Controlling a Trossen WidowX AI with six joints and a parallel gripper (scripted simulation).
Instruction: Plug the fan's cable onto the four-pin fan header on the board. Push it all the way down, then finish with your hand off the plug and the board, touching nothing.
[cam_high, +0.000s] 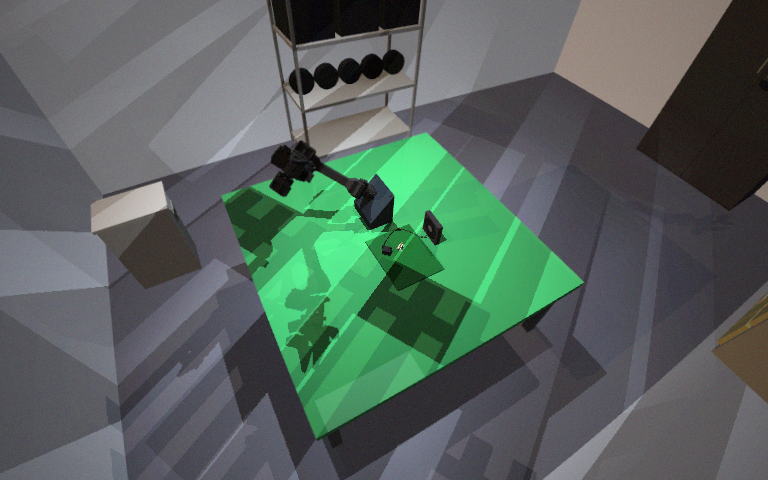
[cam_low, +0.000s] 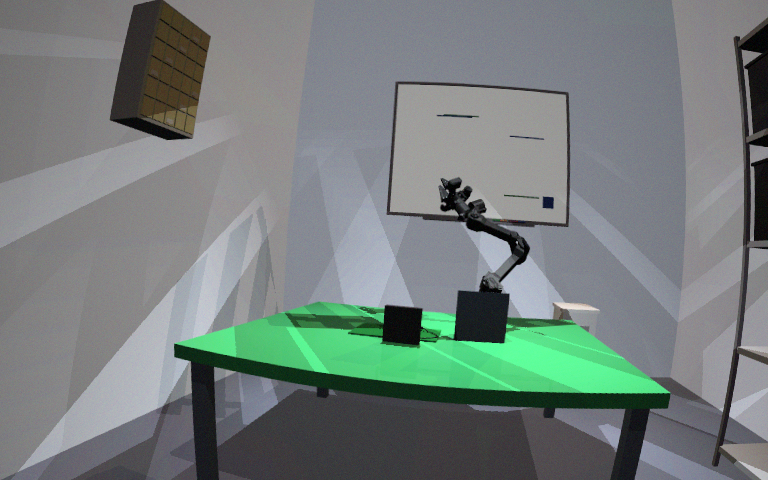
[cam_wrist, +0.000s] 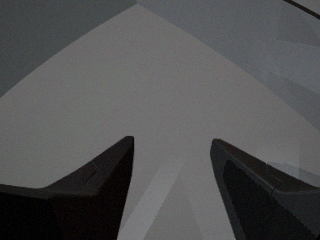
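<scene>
Now: the fan plug 60 cm below my gripper tip, 37 cm to the left of it and 1 cm ahead of it. The rest, counted from my gripper tip: dark green board 62 cm below, 43 cm to the left, 6 cm ahead; then black fan 60 cm to the left, 55 cm below, 1 cm ahead.
</scene>
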